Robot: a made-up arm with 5 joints. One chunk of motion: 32 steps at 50 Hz.
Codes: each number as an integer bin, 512 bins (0 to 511) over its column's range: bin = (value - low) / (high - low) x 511, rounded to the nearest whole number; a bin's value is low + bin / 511 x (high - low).
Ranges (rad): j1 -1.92..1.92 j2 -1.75..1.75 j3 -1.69..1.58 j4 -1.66..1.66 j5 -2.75..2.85
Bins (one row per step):
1: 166 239 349 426 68
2: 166 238 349 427 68
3: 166 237 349 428 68
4: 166 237 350 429 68
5: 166 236 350 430 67
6: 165 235 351 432 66
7: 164 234 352 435 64
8: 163 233 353 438 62
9: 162 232 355 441 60
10: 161 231 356 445 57
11: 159 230 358 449 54
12: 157 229 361 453 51
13: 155 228 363 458 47
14: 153 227 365 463 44
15: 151 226 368 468 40
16: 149 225 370 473 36
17: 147 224 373 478 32
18: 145 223 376 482 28
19: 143 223 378 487 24
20: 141 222 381 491 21
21: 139 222 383 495 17
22: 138 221 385 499 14
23: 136 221 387 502 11
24: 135 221 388 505 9
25: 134 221 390 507 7
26: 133 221 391 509 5
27: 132 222 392 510 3
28: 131 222 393 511 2
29: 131 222 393 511 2
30: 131 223 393 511 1
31: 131 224 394 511 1
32: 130 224 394 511 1
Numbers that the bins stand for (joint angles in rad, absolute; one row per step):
1: -0.6726 -0.1130 0.5433 1.1077 -2.0048
2: -0.6726 -0.1199 0.5433 1.1142 -2.0048
3: -0.6726 -0.1267 0.5433 1.1207 -2.0048
4: -0.6726 -0.1267 0.5497 1.1272 -2.0048
5: -0.6726 -0.1336 0.5497 1.1337 -2.0158
6: -0.6801 -0.1404 0.5561 1.1467 -2.0267
7: -0.6876 -0.1473 0.5625 1.1662 -2.0486
8: -0.6951 -0.1541 0.5689 1.1857 -2.0705
9: -0.7026 -0.1610 0.5817 1.2052 -2.0925
10: -0.7101 -0.1678 0.5881 1.2312 -2.1253
11: -0.7252 -0.1747 0.6009 1.2572 -2.1582
12: -0.7402 -0.1815 0.6201 1.2832 -2.1911
13: -0.7552 -0.1884 0.6329 1.3157 -2.2349
14: -0.7703 -0.1952 0.6457 1.3481 -2.2678
15: -0.7853 -0.2021 0.6649 1.3806 -2.3116
16: -0.8003 -0.2089 0.6777 1.4131 -2.3555
17: -0.8153 -0.2158 0.6969 1.4456 -2.3993
18: -0.8304 -0.2226 0.7161 1.4716 -2.4432
19: -0.8454 -0.2226 0.7289 1.5041 -2.4870
20: -0.8604 -0.2295 0.7481 1.5301 -2.5199
21: -0.8755 -0.2295 0.7609 1.5560 -2.5637
22: -0.8830 -0.2363 0.7737 1.5820 -2.5966
23: -0.8980 -0.2363 0.7865 1.6015 -2.6295
24: -0.9055 -0.2363 0.7929 1.6210 -2.6514
25: -0.9130 -0.2363 0.8057 1.6340 -2.6733
26: -0.9205 -0.2363 0.8121 1.6470 -2.6952
27: -0.9281 -0.2295 0.8185 1.6535 -2.7171
28: -0.9356 -0.2295 0.8249 1.6600 -2.7281
29: -0.9356 -0.2295 0.8249 1.6600 -2.7281
30: -0.9356 -0.2226 0.8249 1.6600 -2.7390
31: -0.9356 -0.2158 0.8313 1.6600 -2.7390
32: -0.9431 -0.2158 0.8313 1.6600 -2.7390

